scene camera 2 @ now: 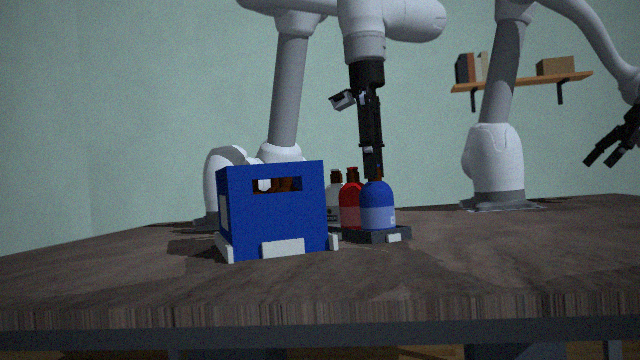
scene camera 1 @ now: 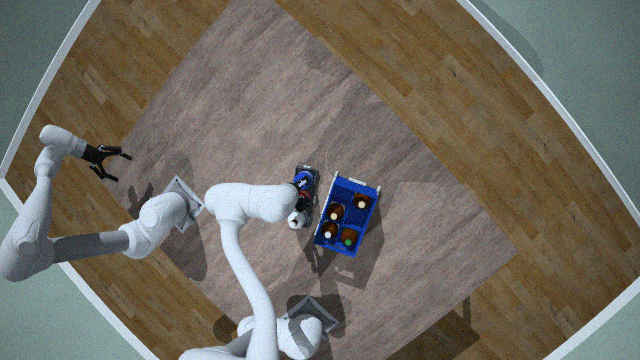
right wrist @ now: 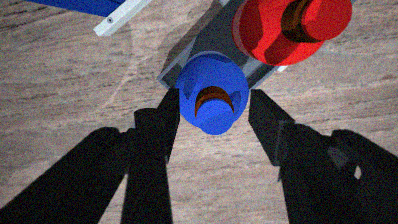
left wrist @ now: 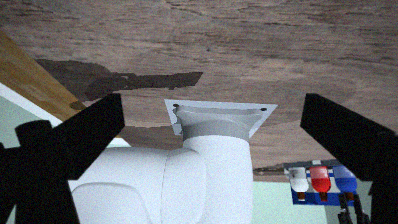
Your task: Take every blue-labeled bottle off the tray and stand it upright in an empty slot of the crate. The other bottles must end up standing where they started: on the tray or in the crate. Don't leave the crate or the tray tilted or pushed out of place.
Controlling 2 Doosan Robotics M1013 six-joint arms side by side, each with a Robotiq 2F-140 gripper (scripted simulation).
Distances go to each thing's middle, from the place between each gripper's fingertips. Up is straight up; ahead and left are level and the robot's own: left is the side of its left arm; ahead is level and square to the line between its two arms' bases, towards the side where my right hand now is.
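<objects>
Relative to my right hand: blue-labeled bottle point(scene camera 2: 377, 212), 80 mm below; red bottle point(scene camera 2: 349, 210), 80 mm below, 70 mm behind, 50 mm to the right; dark tray point(scene camera 2: 370, 237), 150 mm below, 70 mm behind, 50 mm to the right; blue crate point(scene camera 2: 253, 219), 80 mm below, 20 mm ahead, 240 mm to the right.
Relative to my left hand point(scene camera 1: 124, 169): blue crate, 40 mm below, 590 mm ahead, 960 mm to the right; dark tray, 110 mm below, 500 mm ahead, 770 mm to the right; red bottle, 40 mm below, 500 mm ahead, 770 mm to the right; blue-labeled bottle, 40 mm below, 570 mm ahead, 720 mm to the right.
</objects>
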